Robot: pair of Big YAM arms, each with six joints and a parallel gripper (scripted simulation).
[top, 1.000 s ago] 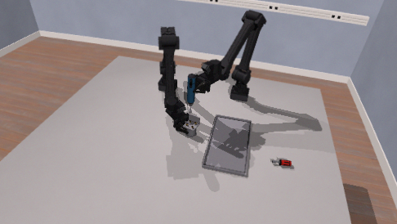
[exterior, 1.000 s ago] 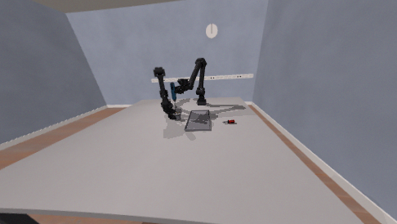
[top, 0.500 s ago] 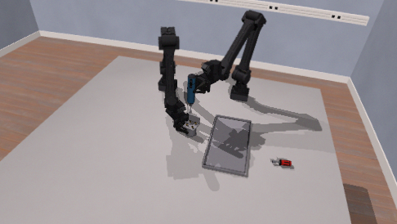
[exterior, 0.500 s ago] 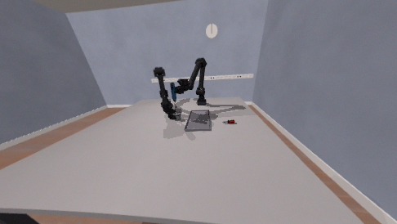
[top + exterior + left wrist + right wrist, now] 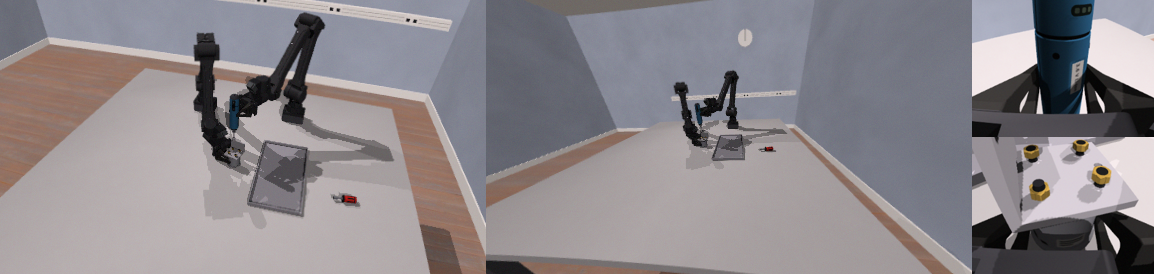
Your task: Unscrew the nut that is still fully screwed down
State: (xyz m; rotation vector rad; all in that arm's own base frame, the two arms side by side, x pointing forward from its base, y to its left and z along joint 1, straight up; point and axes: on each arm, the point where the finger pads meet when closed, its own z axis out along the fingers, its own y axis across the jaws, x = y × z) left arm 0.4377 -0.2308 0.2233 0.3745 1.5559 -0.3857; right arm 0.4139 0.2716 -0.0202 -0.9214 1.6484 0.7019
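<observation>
The grey bracket is 5 cm above my right hand. The rest, counted from my right hand: flat grey tray: 22 cm to the left, 3 cm ahead, 2 cm below; nut: 5 cm above, 2 cm to the right, 1 cm ahead; grey tip: 11 cm above, 2 cm behind, 1 cm to the right.
</observation>
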